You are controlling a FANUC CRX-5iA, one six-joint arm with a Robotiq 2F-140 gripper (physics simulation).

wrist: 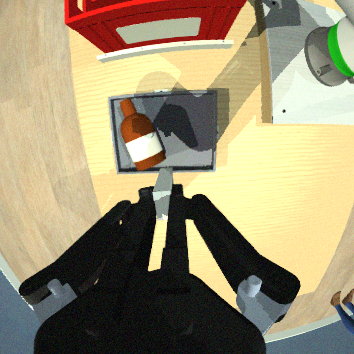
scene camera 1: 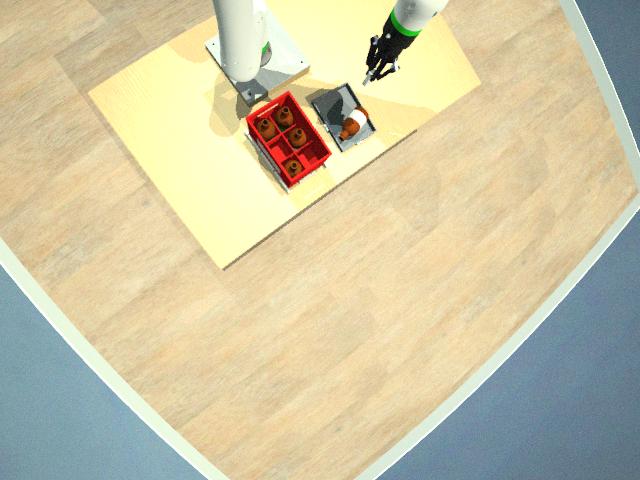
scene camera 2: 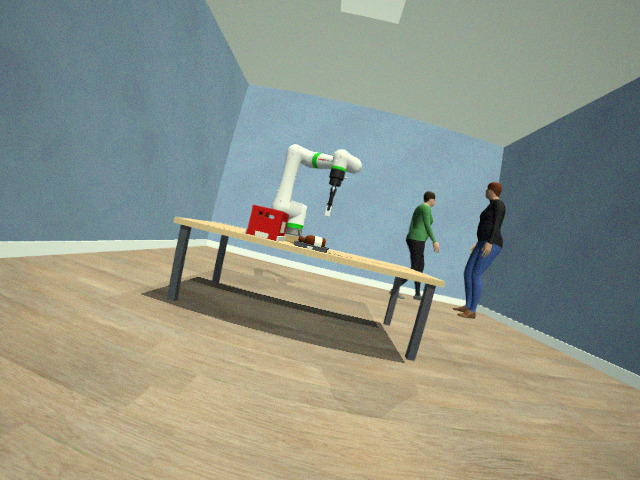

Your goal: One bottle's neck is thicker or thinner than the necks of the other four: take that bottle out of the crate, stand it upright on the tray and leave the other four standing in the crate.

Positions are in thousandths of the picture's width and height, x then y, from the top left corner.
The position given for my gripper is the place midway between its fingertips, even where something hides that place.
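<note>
Grey tray (scene camera 1: 521,224) in view. My gripper (scene camera 1: 573,174) shut, holding nothing. Gripper visible too in the wrist view (wrist: 473,504).
</note>
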